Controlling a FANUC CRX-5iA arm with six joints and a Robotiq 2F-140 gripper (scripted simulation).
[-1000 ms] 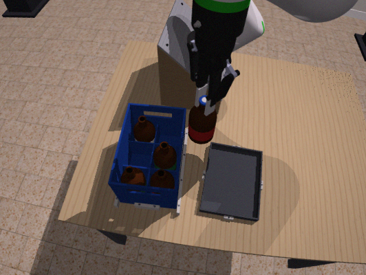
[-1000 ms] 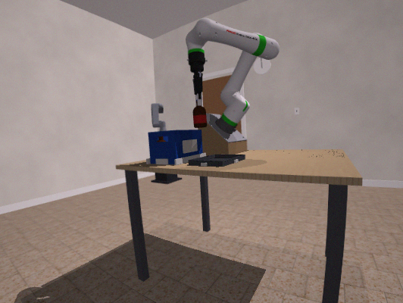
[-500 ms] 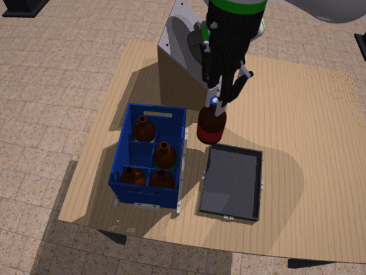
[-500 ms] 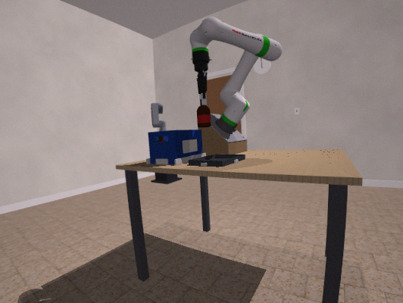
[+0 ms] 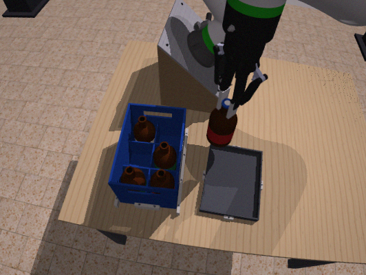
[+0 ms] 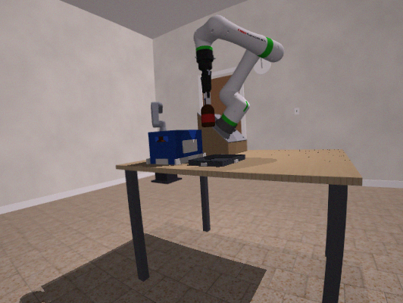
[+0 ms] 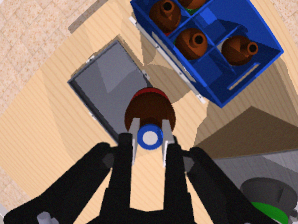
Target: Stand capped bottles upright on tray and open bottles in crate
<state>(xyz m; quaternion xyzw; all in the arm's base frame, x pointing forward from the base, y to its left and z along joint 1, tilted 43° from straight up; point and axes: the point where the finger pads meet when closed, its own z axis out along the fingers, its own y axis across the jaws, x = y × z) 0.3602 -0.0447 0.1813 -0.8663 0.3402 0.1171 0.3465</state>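
The capped bottle is 70 mm below my hand. The rest, counted from my hand: dark grey tray: 60 mm ahead, 80 mm to the left, 330 mm below; blue crate: 50 mm ahead, 190 mm to the right, 260 mm below.
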